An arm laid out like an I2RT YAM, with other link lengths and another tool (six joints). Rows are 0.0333 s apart.
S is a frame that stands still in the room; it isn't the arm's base.
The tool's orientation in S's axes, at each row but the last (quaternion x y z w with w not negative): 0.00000, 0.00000, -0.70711, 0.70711; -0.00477, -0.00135, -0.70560, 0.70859; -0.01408, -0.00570, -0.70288, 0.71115; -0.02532, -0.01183, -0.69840, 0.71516; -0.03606, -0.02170, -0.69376, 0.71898; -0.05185, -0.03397, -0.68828, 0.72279; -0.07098, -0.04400, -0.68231, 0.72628; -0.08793, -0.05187, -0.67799, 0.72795; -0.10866, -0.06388, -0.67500, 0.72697; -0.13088, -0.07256, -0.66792, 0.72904; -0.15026, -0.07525, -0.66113, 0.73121
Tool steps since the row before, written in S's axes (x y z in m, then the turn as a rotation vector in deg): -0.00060, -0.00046, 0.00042, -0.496, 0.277, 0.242; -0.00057, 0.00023, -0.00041, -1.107, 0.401, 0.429; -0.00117, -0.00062, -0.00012, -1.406, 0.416, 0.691; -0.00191, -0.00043, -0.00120, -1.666, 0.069, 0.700; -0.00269, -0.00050, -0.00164, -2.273, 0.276, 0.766; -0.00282, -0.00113, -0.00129, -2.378, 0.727, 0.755; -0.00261, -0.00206, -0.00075, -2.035, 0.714, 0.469; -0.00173, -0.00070, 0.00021, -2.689, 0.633, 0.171; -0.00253, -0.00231, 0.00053, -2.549, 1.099, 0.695; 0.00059, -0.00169, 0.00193, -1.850, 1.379, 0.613; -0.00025, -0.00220, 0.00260, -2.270, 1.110, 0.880
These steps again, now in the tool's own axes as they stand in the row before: 0.00046, -0.00060, 0.00042, -0.277, -0.496, 0.242; -0.00024, -0.00057, -0.00041, -0.402, -1.107, 0.427; 0.00060, -0.00118, -0.00015, -0.413, -1.409, 0.686; 0.00032, -0.00190, -0.00126, -0.073, -1.677, 0.672; 0.00027, -0.00267, -0.00173, -0.296, -2.278, 0.743; 0.00082, -0.00283, -0.00148, -0.749, -2.361, 0.785; 0.00174, -0.00269, -0.00116, -0.760, -2.008, 0.512; 0.00060, -0.00178, -0.00001, -0.788, -2.647, 0.175; 0.00216, -0.00271, -0.00019, -1.102, -2.515, 0.804; 0.00221, 0.00028, 0.00140, -1.325, -1.793, 0.855; 0.00285, -0.00074, 0.00173, -1.036, -2.262, 0.983
